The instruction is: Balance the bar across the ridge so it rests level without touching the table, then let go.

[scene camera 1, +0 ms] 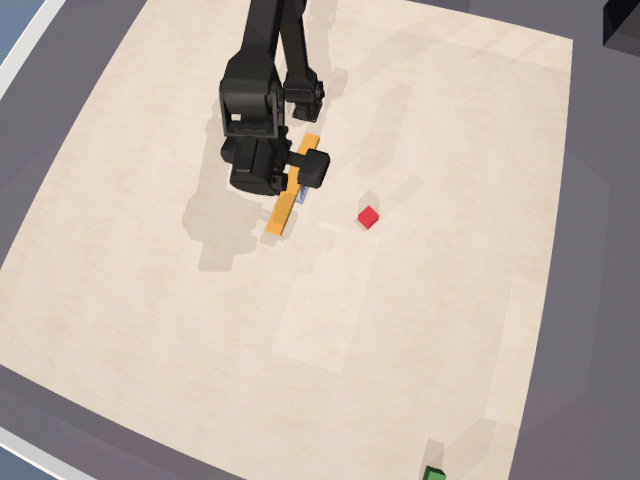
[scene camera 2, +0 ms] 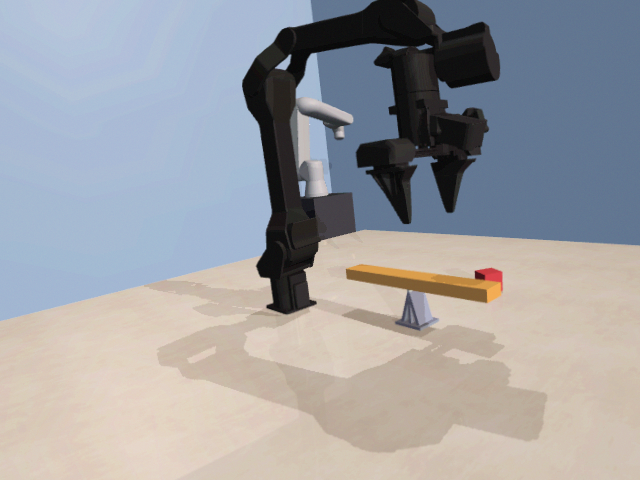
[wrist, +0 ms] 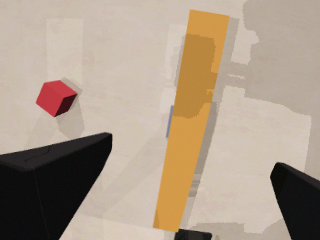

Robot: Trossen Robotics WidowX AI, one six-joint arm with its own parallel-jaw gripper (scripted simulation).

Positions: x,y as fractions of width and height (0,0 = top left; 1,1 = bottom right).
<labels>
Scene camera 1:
my gripper: 0.44,0.37
orange bar: 0.44,0.45
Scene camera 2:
my gripper: 0.67,0.45
orange bar: 0.74,0.61
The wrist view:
my gripper: 0.60,0.65
orange bar: 0.64,0.17
red cube: 0.18,0.41
</labels>
